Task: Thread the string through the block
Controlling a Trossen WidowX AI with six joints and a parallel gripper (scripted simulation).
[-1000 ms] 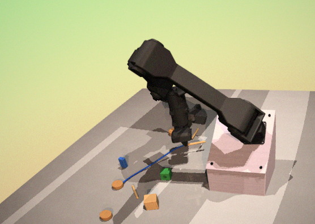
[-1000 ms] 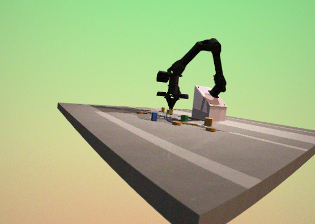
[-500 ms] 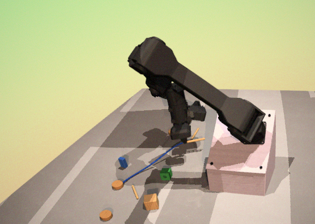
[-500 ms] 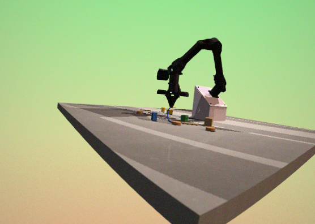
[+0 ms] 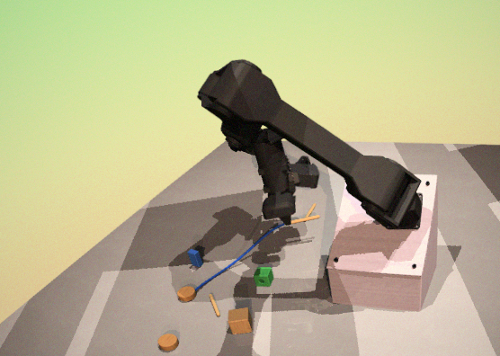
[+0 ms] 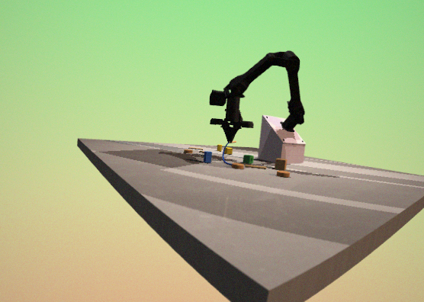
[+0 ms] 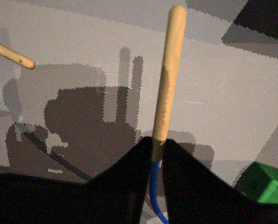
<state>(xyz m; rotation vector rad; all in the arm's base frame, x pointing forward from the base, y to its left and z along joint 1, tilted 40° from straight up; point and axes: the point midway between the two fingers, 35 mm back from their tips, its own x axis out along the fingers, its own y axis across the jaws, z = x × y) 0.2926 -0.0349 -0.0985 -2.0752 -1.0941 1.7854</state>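
Right now the green block is 130 mm to the left of my gripper tip, 50 mm below it and 10 mm ahead of it. Also, from my gripper tip: round wooden button: 220 mm to the left, 150 mm ahead, 60 mm below; then thin wooden stick: 10 mm to the right, 10 mm behind; then blue block: 200 mm ahead, 100 mm to the left, 50 mm below.
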